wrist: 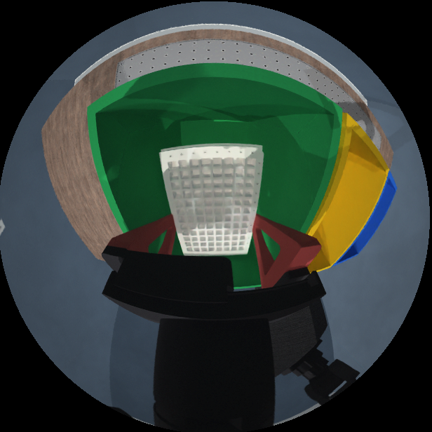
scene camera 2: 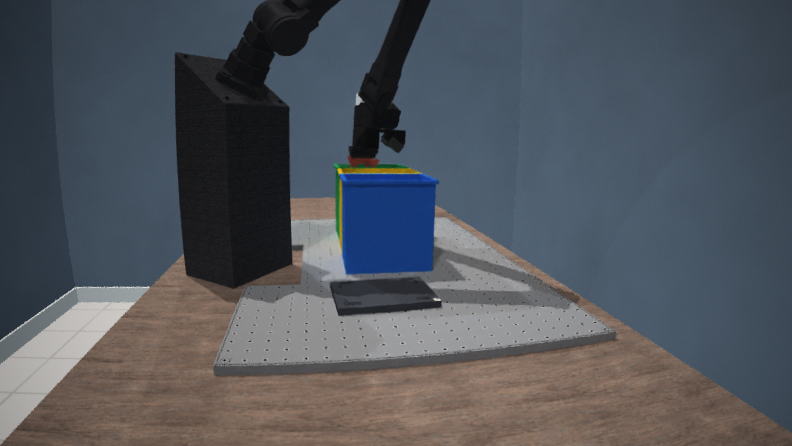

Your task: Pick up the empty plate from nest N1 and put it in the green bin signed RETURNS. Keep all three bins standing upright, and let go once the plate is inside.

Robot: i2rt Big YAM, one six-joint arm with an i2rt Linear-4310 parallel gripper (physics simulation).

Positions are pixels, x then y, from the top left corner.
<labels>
white plate: wrist 212, 188; not seen in scene camera 2 (hidden by a blue bin)
</labels>
